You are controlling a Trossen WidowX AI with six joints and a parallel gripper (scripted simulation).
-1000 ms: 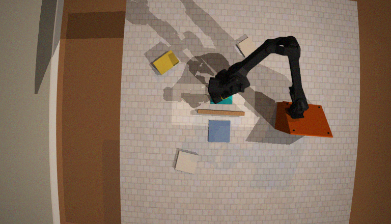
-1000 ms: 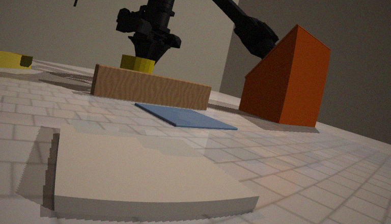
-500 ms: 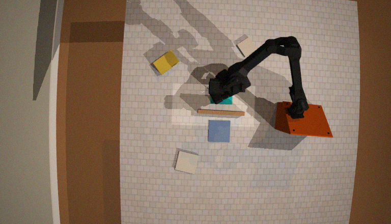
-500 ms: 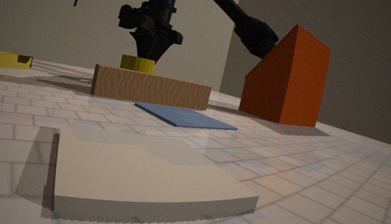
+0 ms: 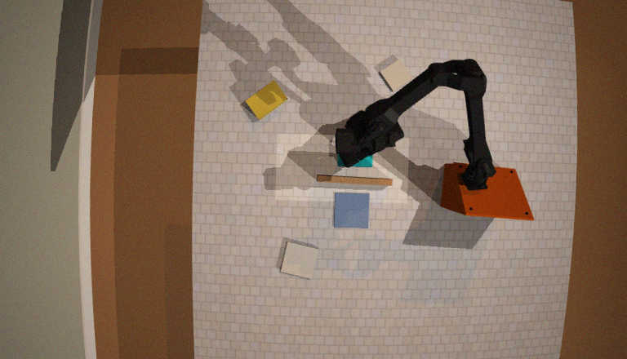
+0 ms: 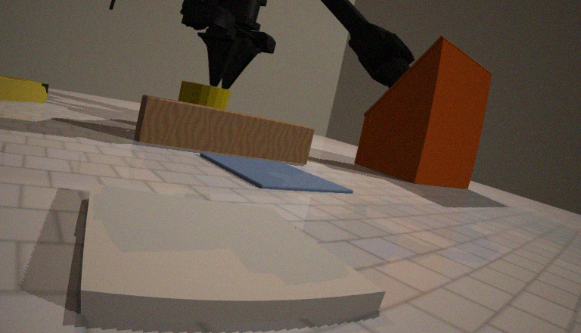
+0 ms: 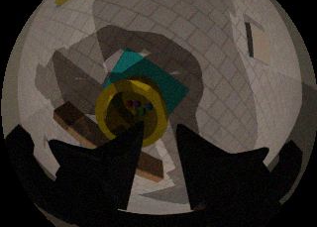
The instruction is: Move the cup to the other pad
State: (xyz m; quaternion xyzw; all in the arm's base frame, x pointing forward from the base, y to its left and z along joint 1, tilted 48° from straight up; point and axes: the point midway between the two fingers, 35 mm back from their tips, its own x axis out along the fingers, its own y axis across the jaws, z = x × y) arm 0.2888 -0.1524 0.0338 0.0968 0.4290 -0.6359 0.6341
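Right now my gripper tip is 2 cm short of the yellow cup, 1 cm to the right of it and 4 cm above it. Also, from my gripper tip: blue pad: 5 cm ahead, 20 cm to the left, 8 cm below; teal pad: 3 cm ahead, 1 cm to the left, 8 cm below; wooden wall: 4 cm ahead, 11 cm to the left, 6 cm below.
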